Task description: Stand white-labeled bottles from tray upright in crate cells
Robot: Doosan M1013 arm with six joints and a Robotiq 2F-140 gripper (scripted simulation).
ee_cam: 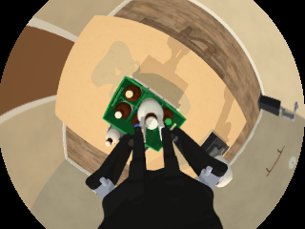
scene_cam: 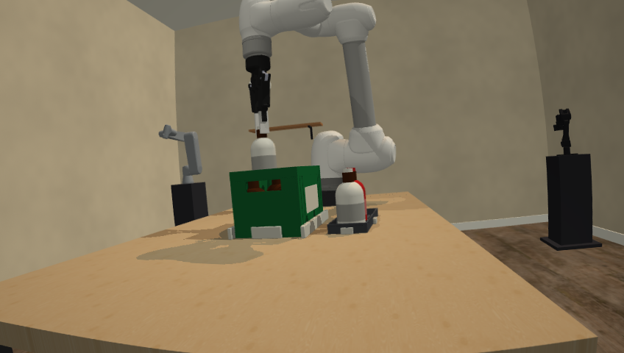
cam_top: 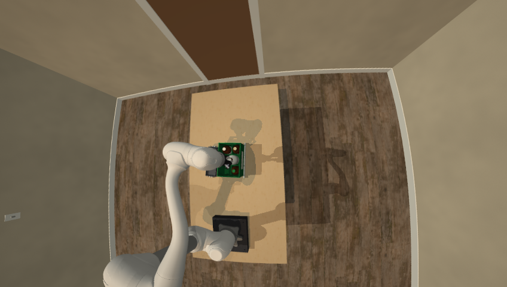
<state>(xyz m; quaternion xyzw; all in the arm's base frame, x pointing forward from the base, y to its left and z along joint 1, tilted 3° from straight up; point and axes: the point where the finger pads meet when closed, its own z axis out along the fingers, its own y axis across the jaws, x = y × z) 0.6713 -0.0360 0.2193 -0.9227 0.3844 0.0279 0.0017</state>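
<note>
Right now my hand is 23 cm above the green crate and 4 cm to the right of it. Also, from my hand: white-labeled bottle (25 cm to the left, 23 cm below, 6 cm ahead); then dark tray (30 cm below, 25 cm to the left, 3 cm behind); then red-labeled bottle (25 cm to the left, 23 cm below, 3 cm behind).
</note>
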